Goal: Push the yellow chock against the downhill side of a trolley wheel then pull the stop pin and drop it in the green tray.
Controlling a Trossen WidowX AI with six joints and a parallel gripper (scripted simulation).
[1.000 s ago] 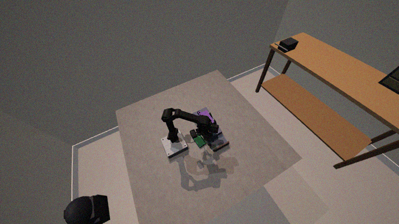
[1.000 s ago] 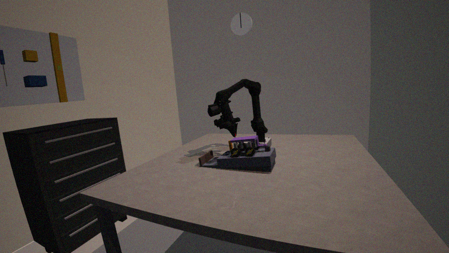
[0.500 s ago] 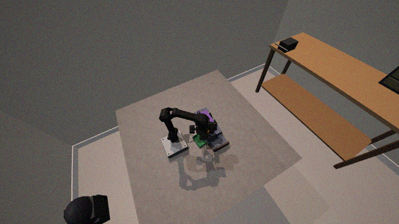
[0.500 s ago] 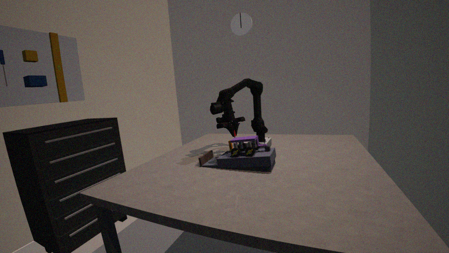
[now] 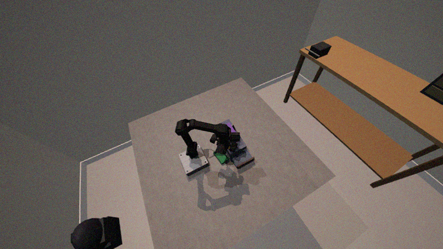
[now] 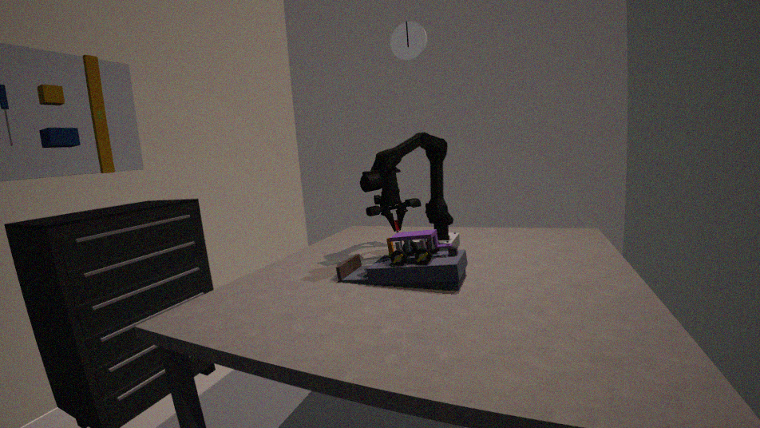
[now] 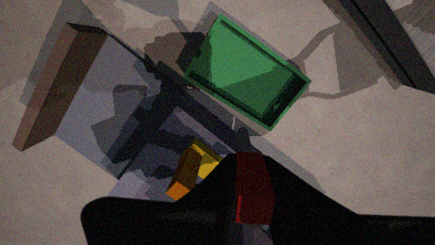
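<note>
Right now my gripper tip is right at the red-headed stop pin. Also, from my gripper tip: purple trolley (12 cm ahead, 8 cm to the left, 3 cm below); then yellow chock (6 cm ahead, 5 cm below); then green tray (3 cm behind, 14 cm below).
</note>
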